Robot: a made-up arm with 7 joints.
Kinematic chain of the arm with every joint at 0, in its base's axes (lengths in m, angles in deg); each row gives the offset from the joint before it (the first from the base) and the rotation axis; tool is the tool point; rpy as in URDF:
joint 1: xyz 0 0 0.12 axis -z
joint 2: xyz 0 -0.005 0.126 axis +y
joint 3: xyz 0 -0.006 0.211 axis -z
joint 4: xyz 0 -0.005 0.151 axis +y
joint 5: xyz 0 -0.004 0.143 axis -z
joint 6: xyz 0 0 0.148 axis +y
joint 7: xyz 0 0 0.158 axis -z
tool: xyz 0 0 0 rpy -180 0 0
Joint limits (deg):
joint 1: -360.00..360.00
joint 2: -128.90..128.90
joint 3: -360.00..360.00
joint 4: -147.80..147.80
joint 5: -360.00..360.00
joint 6: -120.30..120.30
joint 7: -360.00..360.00
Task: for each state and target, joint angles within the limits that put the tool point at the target. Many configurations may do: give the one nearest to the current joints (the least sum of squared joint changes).
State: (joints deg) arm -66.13 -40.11 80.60 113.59 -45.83 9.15 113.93
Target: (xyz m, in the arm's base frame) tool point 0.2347 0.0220 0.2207
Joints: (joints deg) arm -93.08 -40.91 94.05 147.80 -43.45 8.15 113.93
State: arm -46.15 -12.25 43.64 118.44 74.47 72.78 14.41
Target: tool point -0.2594 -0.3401 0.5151
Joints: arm 3.54 -32.49 70.82 90.78 88.89 84.19 14.41
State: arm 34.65 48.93 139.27 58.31 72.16 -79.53 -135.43
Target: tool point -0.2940 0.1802 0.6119
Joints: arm 66.60 5.73 171.89 95.34 87.81 -71.38 -135.43
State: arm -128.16 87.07 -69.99 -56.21 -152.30 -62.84 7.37
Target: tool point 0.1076 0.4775 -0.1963
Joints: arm -114.46 128.14 -90.10 -71.16 -139.53 -71.95 7.37
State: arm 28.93 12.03 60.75 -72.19 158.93 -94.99 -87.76
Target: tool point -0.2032 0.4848 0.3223
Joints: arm 38.86 -48.40 40.65 -108.45 163.19 -75.61 -87.76
